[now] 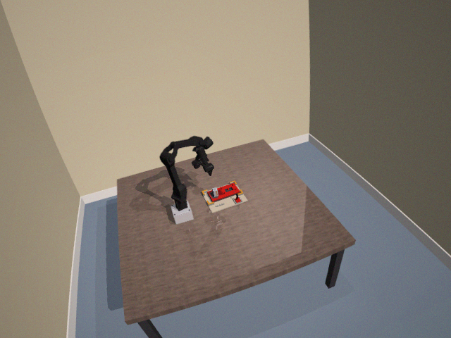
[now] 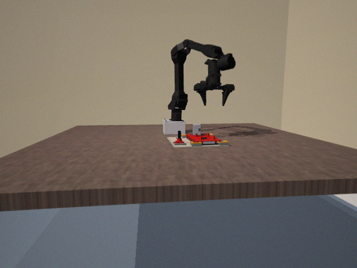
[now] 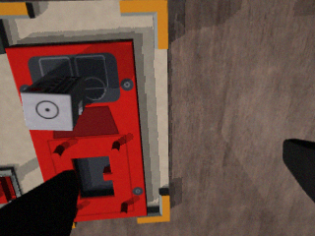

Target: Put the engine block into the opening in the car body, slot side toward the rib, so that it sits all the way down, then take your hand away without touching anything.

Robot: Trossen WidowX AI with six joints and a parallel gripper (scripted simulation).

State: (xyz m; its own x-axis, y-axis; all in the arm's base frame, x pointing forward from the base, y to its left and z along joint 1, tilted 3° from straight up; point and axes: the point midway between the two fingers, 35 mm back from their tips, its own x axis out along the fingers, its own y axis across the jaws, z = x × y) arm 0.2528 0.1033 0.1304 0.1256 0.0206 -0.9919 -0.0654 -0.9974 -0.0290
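Now: the grey engine block 80 mm to the right of my gripper tip and 110 mm below it. From my gripper tip the other things lie so: black post (90 mm ahead, 200 mm to the right, 130 mm below).
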